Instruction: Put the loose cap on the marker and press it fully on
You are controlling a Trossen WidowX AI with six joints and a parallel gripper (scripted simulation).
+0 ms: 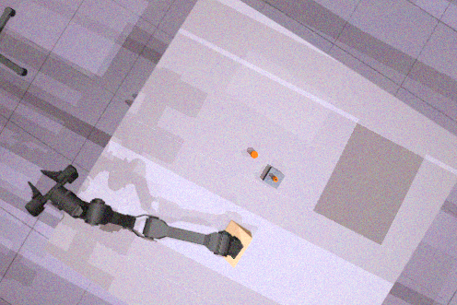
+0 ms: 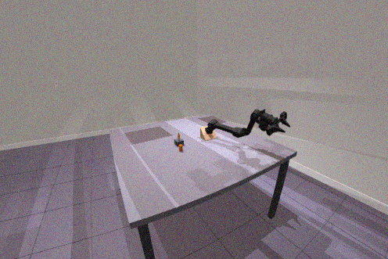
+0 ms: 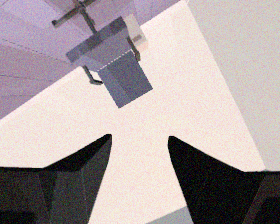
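My gripper tip is 48 cm short of the orange cap, 56 cm to the left of it and 26 cm above it. Also, from my gripper tip: grey holder block: 45 cm ahead, 68 cm to the right, 26 cm below.
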